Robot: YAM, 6 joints.
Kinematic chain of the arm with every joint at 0, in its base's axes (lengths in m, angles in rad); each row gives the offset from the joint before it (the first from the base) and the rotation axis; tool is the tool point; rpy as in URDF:
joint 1: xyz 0 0 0.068 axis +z
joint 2: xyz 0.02 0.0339 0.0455 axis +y
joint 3: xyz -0.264 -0.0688 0 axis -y
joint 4: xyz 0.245 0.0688 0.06 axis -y
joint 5: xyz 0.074 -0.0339 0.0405 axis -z
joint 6: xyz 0.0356 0 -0.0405 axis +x
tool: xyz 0 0 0 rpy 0 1.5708 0
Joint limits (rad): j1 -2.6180..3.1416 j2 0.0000..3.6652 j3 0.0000..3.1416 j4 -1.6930..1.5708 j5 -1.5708..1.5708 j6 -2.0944..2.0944
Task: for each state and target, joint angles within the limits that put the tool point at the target. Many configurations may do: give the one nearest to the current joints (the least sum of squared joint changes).
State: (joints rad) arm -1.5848 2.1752 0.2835 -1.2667 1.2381 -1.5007
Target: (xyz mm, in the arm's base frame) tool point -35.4 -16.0 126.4
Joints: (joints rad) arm -1.6493 2.1874 0.0612 -1.4733 1.2734 -1.5007
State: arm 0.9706 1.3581 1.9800 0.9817 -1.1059 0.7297
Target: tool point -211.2 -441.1 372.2
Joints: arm 1.1901 0.3565 2.4429 1.2471 -1.1282 0.7297
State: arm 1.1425 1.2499 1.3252 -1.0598 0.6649 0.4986
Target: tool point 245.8 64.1 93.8
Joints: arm 0.3446 1.9138 0.9106 -0.9526 0.6913 0.4986
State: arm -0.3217 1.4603 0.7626 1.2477 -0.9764 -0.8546
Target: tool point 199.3 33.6 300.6
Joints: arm 0.0114 1.0967 0.4278 1.3475 -1.0752 -0.8546
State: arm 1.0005 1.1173 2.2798 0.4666 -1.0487 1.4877
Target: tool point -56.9 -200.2 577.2
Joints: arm 1.4546 0.4961 1.7684 0.3908 -1.2092 1.4877
